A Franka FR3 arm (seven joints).
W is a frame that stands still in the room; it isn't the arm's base.
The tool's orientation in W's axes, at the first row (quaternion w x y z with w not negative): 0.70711 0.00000 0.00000 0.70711
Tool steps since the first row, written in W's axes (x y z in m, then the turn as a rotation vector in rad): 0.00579 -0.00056 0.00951 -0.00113 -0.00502 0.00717; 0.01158 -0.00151 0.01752 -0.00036 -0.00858 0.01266; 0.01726 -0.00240 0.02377 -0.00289 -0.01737 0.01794; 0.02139 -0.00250 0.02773 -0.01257 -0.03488 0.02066; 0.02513 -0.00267 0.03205 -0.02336 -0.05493 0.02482; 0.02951 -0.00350 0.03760 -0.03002 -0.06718 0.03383; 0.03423 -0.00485 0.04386 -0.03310 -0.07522 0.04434
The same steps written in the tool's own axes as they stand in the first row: -0.00056 -0.00579 0.00951 -0.00502 0.00113 0.00717; -0.00151 -0.01158 0.01752 -0.00858 0.00036 0.01266; -0.00240 -0.01726 0.02377 -0.01737 0.00289 0.01794; -0.00250 -0.02139 0.02773 -0.03488 0.01257 0.02066; -0.00267 -0.02513 0.03205 -0.05493 0.02336 0.02482; -0.00350 -0.02951 0.03760 -0.06718 0.03002 0.03383; -0.00485 -0.03423 0.04386 -0.07522 0.03310 0.04434
